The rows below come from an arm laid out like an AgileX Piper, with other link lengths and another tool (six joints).
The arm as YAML. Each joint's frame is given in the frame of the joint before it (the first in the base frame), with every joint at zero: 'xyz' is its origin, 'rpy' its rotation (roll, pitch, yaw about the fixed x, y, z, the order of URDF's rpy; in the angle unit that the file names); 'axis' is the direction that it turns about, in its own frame. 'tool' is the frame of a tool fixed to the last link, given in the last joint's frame.
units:
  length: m
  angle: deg
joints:
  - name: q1
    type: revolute
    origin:
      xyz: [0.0, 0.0, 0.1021]
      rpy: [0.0, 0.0, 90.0]
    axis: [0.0, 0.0, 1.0]
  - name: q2
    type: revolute
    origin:
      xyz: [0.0, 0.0, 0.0]
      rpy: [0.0, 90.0, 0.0]
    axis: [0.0, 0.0, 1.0]
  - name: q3
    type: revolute
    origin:
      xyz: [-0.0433, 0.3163, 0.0]
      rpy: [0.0, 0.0, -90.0]
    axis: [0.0, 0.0, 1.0]
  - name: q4
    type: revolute
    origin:
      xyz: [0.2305, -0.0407, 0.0]
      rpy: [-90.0, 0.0, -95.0]
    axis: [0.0, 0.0, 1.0]
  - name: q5
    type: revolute
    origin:
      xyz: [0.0, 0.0, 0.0]
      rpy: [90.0, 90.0, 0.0]
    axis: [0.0, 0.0, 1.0]
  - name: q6
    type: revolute
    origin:
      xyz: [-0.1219, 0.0, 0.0]
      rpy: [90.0, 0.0, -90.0]
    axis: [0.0, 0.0, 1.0]
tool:
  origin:
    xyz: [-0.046, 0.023, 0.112]
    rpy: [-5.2, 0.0, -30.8]
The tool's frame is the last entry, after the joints.
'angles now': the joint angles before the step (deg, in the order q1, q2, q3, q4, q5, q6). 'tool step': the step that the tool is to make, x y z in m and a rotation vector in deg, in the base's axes. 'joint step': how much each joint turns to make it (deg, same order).
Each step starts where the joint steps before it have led.
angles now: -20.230 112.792 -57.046 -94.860 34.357 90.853
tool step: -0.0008 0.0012 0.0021 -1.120 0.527 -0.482
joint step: 0.870 0.001 -0.012 0.650 1.794 -0.468
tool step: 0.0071 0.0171 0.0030 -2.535 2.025 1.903
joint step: 3.384 0.001 0.006 0.990 3.202 -2.227
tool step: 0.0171 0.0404 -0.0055 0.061 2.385 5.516
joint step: 5.038 -0.005 -0.004 2.174 -0.007 -3.696
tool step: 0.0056 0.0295 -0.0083 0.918 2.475 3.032
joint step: 3.611 0.001 0.016 3.911 0.009 -4.058
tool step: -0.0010 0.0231 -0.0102 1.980 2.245 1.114
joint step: 2.778 0.002 -0.002 5.384 -0.055 -3.873
